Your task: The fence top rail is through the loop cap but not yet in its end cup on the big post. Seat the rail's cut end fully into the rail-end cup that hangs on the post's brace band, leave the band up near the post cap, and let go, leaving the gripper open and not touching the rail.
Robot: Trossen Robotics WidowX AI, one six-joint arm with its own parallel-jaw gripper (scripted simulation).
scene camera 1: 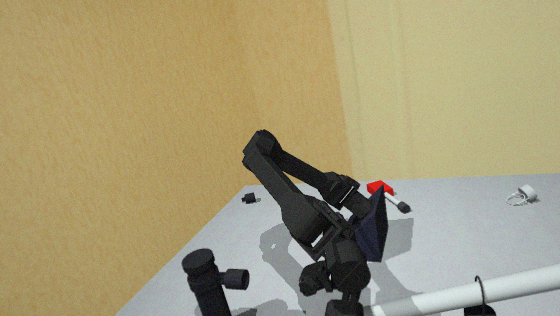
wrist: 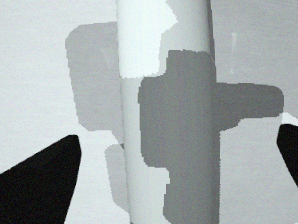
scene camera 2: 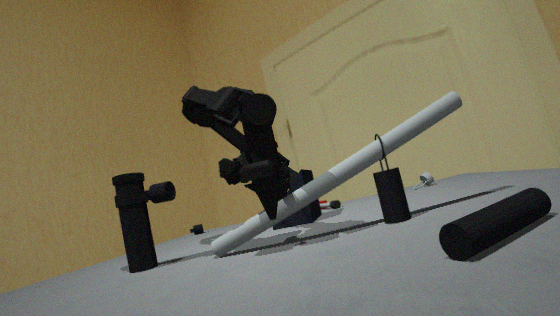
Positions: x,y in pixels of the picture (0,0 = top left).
Scene:
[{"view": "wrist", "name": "gripper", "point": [182,139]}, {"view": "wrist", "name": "white top rail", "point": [166,88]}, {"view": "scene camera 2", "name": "gripper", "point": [277,216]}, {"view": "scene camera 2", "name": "white top rail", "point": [361,160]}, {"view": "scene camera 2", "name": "big dark post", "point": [140,251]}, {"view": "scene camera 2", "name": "short dark post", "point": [393,202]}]

